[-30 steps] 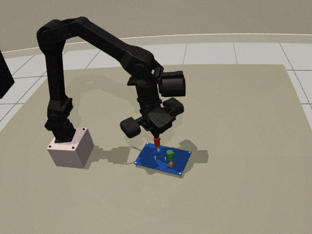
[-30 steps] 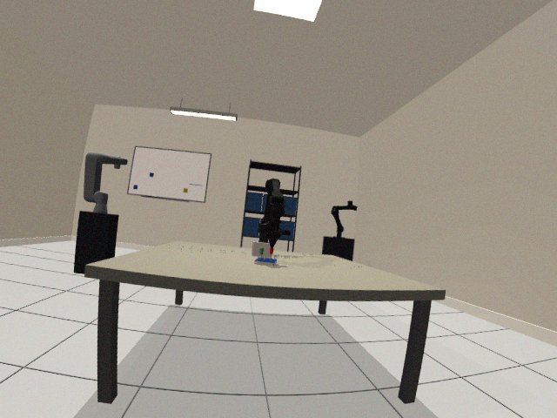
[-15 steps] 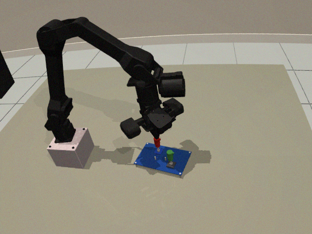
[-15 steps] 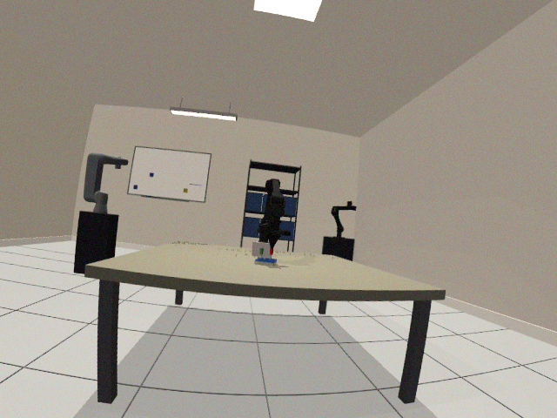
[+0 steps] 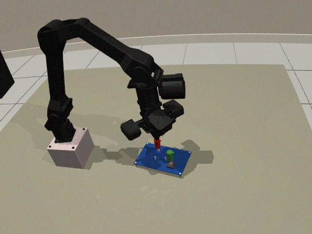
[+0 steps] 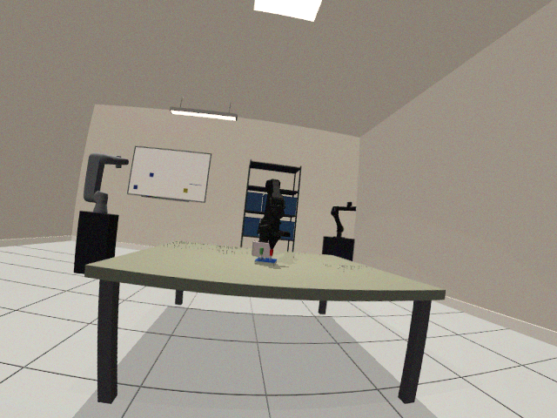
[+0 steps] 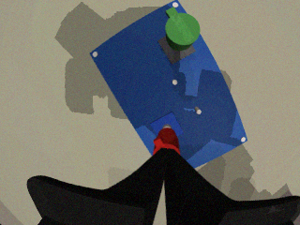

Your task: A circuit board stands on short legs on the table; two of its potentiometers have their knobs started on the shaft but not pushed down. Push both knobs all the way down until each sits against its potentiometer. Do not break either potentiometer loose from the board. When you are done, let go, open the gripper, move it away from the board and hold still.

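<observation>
Now: the green knob 4 cm ahead of my gripper tip, 6 cm to the right of it and 1 cm below it. From my gripper tip the other things lie so: red knob 1 cm below.
</observation>
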